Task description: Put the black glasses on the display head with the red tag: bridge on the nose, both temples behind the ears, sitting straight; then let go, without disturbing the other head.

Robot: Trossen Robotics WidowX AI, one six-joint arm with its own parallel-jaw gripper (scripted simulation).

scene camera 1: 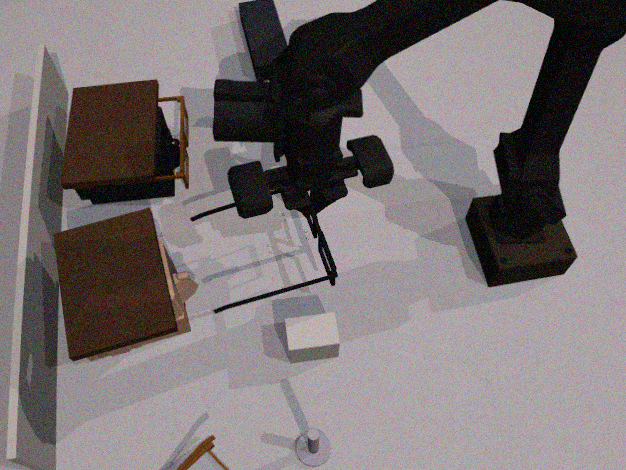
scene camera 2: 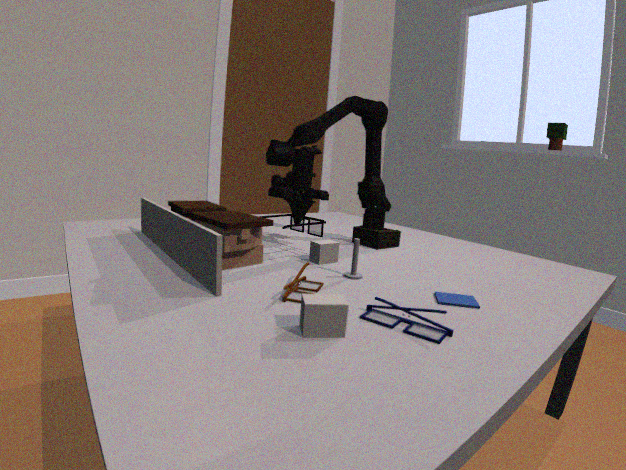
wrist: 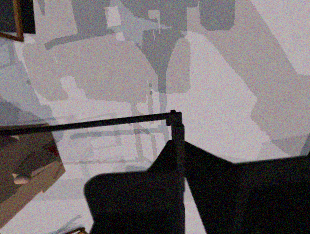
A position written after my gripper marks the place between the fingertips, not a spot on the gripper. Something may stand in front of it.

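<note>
I can see a dark head (scene camera 1: 116,134). A peach head is visible to me as well, and I find the peach head (scene camera 1: 119,288) (scene camera 2: 241,233) in both of those views. My own gripper (scene camera 1: 308,214) (scene camera 2: 297,224) (wrist: 174,144) is there too, the wrist view included.
</note>
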